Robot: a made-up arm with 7 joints. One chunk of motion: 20 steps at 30 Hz.
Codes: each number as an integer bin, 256 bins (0 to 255) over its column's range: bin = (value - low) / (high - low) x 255, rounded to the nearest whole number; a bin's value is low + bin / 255 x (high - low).
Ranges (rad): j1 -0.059..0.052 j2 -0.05..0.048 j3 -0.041..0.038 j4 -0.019..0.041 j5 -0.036..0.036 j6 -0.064..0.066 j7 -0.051..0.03
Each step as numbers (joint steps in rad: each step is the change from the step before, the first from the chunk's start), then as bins.
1 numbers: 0.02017 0.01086 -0.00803 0.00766 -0.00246 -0.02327 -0.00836
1 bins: 182 158 106 113 119 80 134
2 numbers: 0.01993 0.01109 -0.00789 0.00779 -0.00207 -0.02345 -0.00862
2 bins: 181 159 107 114 120 80 133
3 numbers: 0.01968 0.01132 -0.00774 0.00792 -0.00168 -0.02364 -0.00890
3 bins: 181 160 107 114 122 79 133
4 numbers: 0.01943 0.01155 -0.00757 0.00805 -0.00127 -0.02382 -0.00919
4 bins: 180 160 108 115 123 79 132
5 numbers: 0.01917 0.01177 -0.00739 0.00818 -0.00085 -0.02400 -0.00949
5 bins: 180 161 108 116 124 78 131
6 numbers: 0.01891 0.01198 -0.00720 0.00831 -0.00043 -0.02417 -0.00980
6 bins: 179 161 109 116 126 78 130
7 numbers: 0.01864 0.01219 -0.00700 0.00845 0.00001 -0.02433 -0.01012
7 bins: 178 162 110 117 128 78 129
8 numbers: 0.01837 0.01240 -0.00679 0.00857 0.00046 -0.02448 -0.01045
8 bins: 178 162 110 117 129 78 128
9 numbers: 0.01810 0.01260 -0.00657 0.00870 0.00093 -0.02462 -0.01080
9 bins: 177 163 111 118 131 77 127
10 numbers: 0.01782 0.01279 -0.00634 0.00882 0.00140 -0.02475 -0.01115
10 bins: 176 163 112 118 132 77 125
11 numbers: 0.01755 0.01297 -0.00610 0.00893 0.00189 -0.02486 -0.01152
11 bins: 176 164 113 119 134 77 124
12 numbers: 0.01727 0.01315 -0.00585 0.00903 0.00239 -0.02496 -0.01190
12 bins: 175 164 113 119 136 77 123
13 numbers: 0.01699 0.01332 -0.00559 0.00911 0.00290 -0.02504 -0.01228
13 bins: 175 165 114 119 138 76 122
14 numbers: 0.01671 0.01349 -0.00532 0.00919 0.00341 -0.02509 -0.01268
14 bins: 174 165 115 120 140 76 121
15 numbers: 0.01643 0.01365 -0.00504 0.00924 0.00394 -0.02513 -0.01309
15 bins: 173 166 116 120 141 76 119
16 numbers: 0.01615 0.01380 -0.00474 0.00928 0.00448 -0.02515 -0.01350
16 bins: 173 166 117 120 143 76 118
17 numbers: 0.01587 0.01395 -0.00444 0.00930 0.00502 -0.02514 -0.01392
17 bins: 172 166 118 120 145 76 117
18 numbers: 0.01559 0.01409 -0.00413 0.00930 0.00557 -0.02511 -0.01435
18 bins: 171 167 119 120 147 76 115
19 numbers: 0.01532 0.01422 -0.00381 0.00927 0.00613 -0.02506 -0.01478
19 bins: 171 167 120 120 149 76 114
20 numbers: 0.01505 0.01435 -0.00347 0.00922 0.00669 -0.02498 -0.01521
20 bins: 170 167 121 120 151 77 113
